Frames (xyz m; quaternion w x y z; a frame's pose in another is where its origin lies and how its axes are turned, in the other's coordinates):
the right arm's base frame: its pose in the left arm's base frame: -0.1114 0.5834 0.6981 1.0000 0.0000 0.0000 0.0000
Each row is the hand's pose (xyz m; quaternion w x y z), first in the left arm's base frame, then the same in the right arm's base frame.
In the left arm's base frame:
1: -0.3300 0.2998 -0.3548 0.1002 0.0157 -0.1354 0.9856
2: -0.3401 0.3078 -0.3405 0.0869 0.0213 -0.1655 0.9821
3: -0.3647 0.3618 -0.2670 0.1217 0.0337 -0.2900 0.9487
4: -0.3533 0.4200 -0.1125 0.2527 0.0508 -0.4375 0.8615
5: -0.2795 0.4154 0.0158 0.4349 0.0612 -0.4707 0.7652
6: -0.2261 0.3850 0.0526 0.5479 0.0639 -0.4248 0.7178
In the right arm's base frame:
1: -0.2186 -0.2836 -1.0529 0.1002 0.0157 -0.1354 0.9856
2: -0.2287 -0.2756 -1.0386 0.0869 0.0213 -0.1655 0.9821
3: -0.2533 -0.2216 -0.9651 0.1217 0.0337 -0.2900 0.9487
4: -0.2419 -0.1634 -0.8106 0.2527 0.0508 -0.4375 0.8615
5: -0.1681 -0.1680 -0.6823 0.4349 0.0612 -0.4707 0.7652
6: -0.1147 -0.1984 -0.6455 0.5479 0.0639 -0.4248 0.7178

